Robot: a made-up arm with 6 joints.
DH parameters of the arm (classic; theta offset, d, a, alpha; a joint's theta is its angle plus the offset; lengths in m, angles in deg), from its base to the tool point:
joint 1: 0 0.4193 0 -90
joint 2: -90 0 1.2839 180
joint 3: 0 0 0 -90
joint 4: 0 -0.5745 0 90
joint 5: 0 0.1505 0 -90
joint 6: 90 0 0 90
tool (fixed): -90 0 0 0
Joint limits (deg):
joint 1: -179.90..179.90
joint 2: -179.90..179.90
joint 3: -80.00..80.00
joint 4: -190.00..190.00
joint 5: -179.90..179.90
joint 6: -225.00..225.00
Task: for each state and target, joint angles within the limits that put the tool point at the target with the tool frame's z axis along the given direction. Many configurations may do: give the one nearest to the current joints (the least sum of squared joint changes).
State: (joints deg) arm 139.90 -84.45 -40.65 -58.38 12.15 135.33
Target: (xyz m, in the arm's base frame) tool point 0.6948 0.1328 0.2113 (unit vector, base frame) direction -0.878 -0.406 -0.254
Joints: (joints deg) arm 179.71 -115.37 -72.75 -25.10 28.23 177.67
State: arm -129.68 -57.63 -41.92 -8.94 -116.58 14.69
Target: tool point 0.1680 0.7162 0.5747 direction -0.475 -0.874 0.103
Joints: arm -114.63 -88.55 -72.51 -14.36 -98.86 -6.25
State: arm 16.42 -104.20 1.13 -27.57 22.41 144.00
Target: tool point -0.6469 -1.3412 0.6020 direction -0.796 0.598 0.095
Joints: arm 59.37 -105.48 17.70 -32.69 1.74 130.94
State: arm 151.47 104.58 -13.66 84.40 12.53 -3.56
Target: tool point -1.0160 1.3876 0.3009 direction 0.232 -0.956 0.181
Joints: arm 124.52 78.62 25.85 109.71 52.36 27.87
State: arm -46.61 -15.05 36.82 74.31 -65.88 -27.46
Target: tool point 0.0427 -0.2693 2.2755 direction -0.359 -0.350 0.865
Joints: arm -71.22 7.40 73.36 72.09 -113.56 -16.68
